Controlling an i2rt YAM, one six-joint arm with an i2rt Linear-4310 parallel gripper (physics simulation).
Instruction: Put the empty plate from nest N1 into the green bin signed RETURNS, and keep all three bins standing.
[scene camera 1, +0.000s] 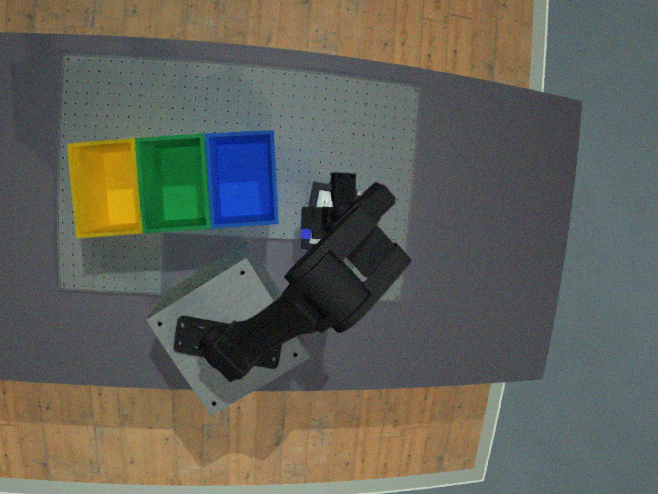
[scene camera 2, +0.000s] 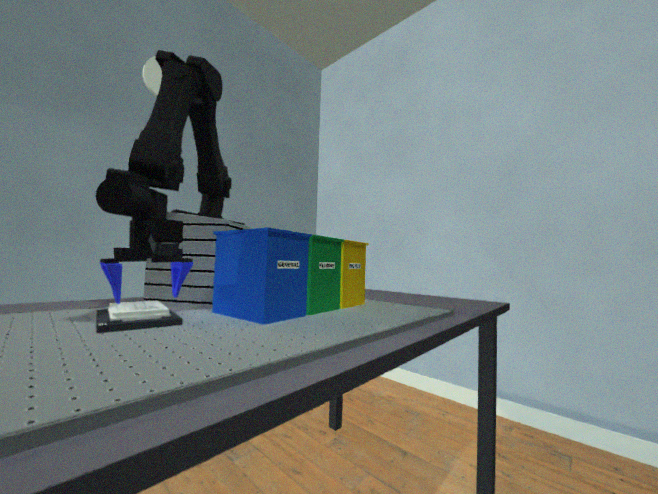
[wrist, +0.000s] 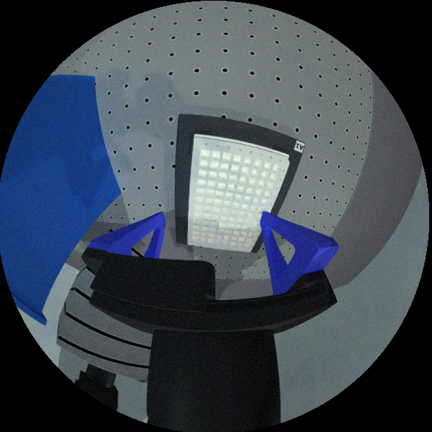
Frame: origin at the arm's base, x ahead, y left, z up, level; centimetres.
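Seen in the pictures: gripper, fingertip midpoint: (scene camera 2: 148, 300); arm's base, origin of the base link: (scene camera 1: 228, 341) (scene camera 2: 209, 220).
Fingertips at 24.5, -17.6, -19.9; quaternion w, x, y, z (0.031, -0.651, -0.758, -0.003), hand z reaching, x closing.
Note:
Pixels of each thing's middle, then the offset from my fingertips to it, as dx, dy, dz. Level surfaces: height alone.
- white well plate, body centre: (scene camera 2: 137, 309) (scene camera 1: 332, 220) +0.5, -1.7, -1.6
- dark nest, body centre: (scene camera 2: 137, 316) (scene camera 1: 331, 219) +0.5, -1.7, -2.8
- green bin, body centre: (scene camera 1: 180, 183) (scene camera 2: 300, 272) +2.5, +33.2, +5.4
- blue bin, body centre: (scene camera 1: 243, 179) (scene camera 2: 260, 273) +5.8, +20.4, +5.4
- yellow bin, body centre: (scene camera 1: 118, 187) (scene camera 2: 330, 272) -0.7, +45.9, +5.4
- perforated board, its level: dz -3.5
- grey table, its level: dz -4.8
The white well plate (scene camera 1: 323, 199) (scene camera 2: 139, 309) (wrist: 235, 197) lies flat in the dark nest (scene camera 2: 139, 323) (wrist: 182, 200). The nest's small label seems to read A1 in the wrist view. My gripper (scene camera 2: 146, 300) (wrist: 212, 216) is open, its blue fingers low and just above the plate, one near each long side, with nothing between them. The arm hides much of the plate and nest in scene camera 1. The green bin (scene camera 1: 179, 202) (scene camera 2: 325, 281) stands upright between the blue bin (scene camera 1: 240, 196) (scene camera 2: 260, 276) (wrist: 55, 175) and the yellow bin (scene camera 1: 120, 204) (scene camera 2: 353, 281).
The bins stand side by side on the perforated board (scene camera 1: 318, 111) (scene camera 2: 212, 350) (wrist: 225, 82), the blue one nearest the nest. The arm's grey base block (scene camera 1: 233, 297) (scene camera 2: 196, 265) (wrist: 105, 340) stands behind them. The board lies on the grey table (scene camera 1: 478, 239).

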